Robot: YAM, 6 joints.
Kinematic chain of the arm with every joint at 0, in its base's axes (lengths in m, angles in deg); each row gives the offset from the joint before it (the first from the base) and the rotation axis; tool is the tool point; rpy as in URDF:
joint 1: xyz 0 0 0.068 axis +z
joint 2: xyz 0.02 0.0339 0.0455 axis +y
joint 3: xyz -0.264 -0.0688 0 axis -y
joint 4: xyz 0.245 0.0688 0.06 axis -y
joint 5: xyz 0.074 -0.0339 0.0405 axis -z
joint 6: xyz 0.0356 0 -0.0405 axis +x
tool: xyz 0 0 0 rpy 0 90 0
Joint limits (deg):
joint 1: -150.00..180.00
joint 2: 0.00..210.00
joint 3: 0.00..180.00
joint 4: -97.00..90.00
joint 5: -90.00..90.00
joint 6: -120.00..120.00
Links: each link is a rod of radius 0.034 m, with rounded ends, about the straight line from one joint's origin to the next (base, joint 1, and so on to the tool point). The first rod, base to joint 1, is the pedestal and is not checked.
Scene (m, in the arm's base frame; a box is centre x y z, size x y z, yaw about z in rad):
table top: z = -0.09
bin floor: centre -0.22 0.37 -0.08 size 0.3 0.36 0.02 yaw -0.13
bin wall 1: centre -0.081 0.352 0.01 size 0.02 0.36 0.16 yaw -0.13
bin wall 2: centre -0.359 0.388 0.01 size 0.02 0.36 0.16 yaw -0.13
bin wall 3: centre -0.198 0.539 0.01 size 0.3 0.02 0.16 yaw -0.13
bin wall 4: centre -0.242 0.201 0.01 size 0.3 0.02 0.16 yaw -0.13
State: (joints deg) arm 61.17 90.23 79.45 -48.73 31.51 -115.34
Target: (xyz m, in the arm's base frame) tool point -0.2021 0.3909 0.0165
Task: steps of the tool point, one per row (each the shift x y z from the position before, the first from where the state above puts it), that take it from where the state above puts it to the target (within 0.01 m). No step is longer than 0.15 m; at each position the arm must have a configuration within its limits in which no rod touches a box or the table.
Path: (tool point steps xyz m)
1: -0.0683 0.0644 -0.0147
2: -0.0899 0.0448 -0.0179
3: -0.1053 0.0183 -0.0211
4: -0.1121 -0.0131 -0.0241
5: -0.0062 0.0109 -0.1034
6: 0.0062 -0.0109 -0.1030

